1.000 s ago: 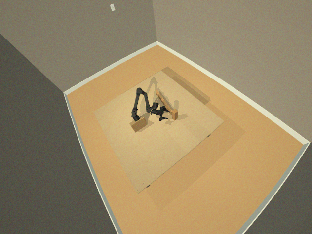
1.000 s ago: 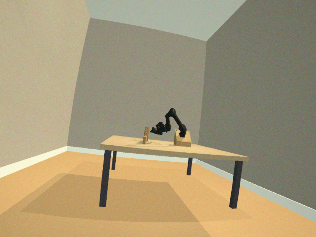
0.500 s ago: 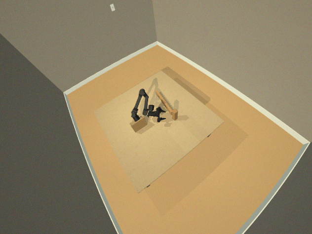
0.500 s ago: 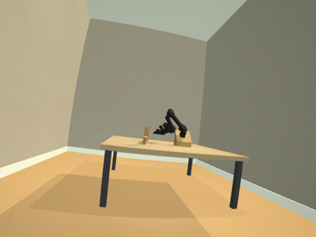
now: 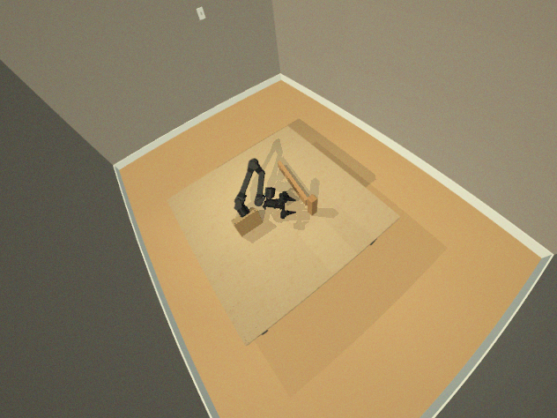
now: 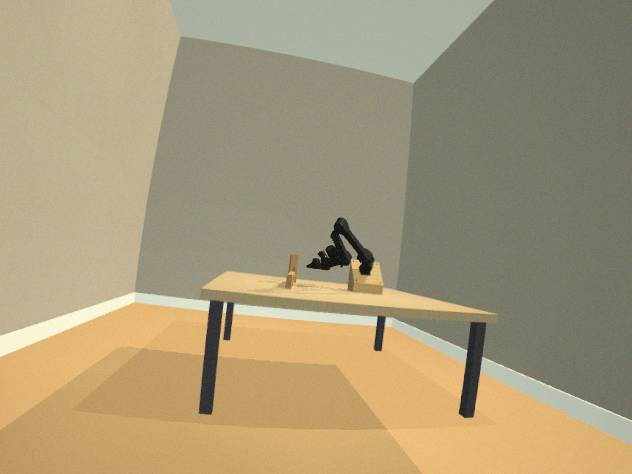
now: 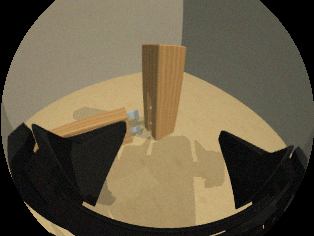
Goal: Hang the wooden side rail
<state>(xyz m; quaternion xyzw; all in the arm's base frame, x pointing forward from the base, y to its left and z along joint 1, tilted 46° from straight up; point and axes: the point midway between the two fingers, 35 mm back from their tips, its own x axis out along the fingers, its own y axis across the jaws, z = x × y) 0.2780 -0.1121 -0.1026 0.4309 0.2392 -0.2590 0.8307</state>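
Right now the headboard post is 10 cm ahead of my gripper tip, 5 cm to the right of it and 3 cm below it.
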